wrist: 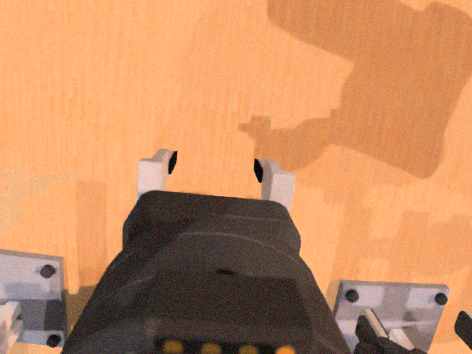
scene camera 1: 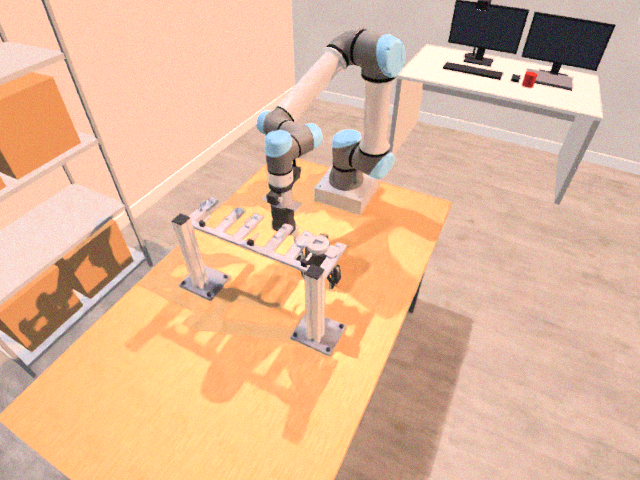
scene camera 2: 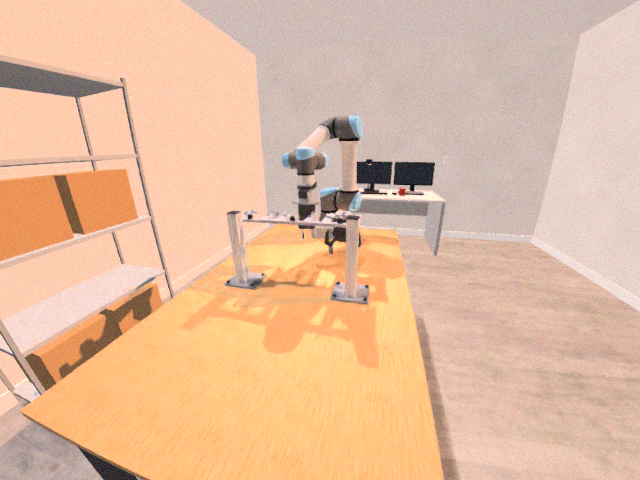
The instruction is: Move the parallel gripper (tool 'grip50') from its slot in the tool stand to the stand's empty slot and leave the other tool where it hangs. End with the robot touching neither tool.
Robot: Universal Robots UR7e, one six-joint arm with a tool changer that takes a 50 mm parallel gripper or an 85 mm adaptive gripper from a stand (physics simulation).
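Where they show: arm's base, origin of its link: (scene camera 1: 346,179).
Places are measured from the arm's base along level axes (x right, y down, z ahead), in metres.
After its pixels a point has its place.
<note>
The parallel gripper (wrist: 215,165) is on the arm's wrist, with a dark body (scene camera 1: 282,219) {y -0.192, x 0.077, z 0.540 m} (scene camera 2: 306,211) {y -0.204, x 0.085, z 0.542 m}. Its fingers are apart with no object between them. It is on the robot-base side of the tool stand (scene camera 1: 258,250) {y -0.201, x 0.089, z 0.698 m} (scene camera 2: 289,220) {y -0.205, x 0.131, z 0.692 m}, near the prong tips of the middle slot, its mounting plate a little above the rail. The middle slot and the left slot hold no tool. The adaptive gripper (scene camera 1: 316,255) (scene camera 2: 338,236) hangs in the right slot, apart from the arm. The exact gap between the parallel gripper and the prongs cannot be told.
Two posts (scene camera 1: 192,255) {y -0.099, x 0.335, z 0.692 m} (scene camera 1: 314,304) {y -0.123, x -0.105, z 0.777 m} with bolted foot plates carry the stand on the wooden table (scene camera 1: 129,413) {y 0.081, x 0.320, z 1.152 m} (scene camera 2: 232,413) {y 0.081, x 0.176, z 1.227 m}. The robot base (scene camera 1: 346,191) {y 0.003, x -0.022, z 0.078 m} is behind the stand. A shelf unit (scene camera 2: 139,191) is at the left and a desk (scene camera 1: 516,100) at the back right.
</note>
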